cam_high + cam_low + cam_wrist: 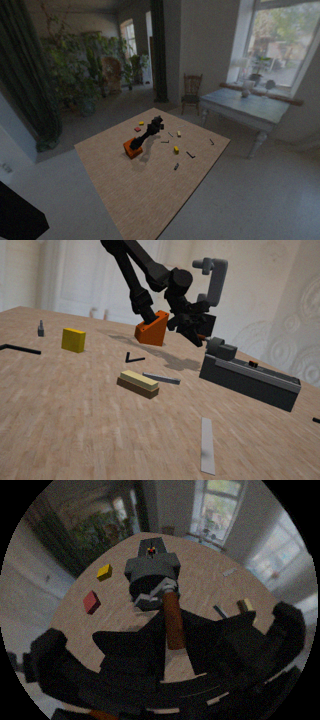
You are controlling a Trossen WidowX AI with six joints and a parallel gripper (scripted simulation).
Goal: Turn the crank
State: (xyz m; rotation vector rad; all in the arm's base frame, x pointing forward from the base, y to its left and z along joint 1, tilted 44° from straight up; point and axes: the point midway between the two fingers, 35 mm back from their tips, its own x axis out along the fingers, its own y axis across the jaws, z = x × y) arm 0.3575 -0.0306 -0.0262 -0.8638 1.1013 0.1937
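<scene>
My gripper tip is 120 mm short of the red pointer and 100 mm to the right of it. Round my gripper tip: tan-and-brown block 240 mm to the right, 130 mm ahead, 70 mm below; then brown crank handle 30 mm above, 10 mm to the right, 10 mm behind; then grey bar 150 mm to the right, 80 mm below, 70 mm ahead.
</scene>
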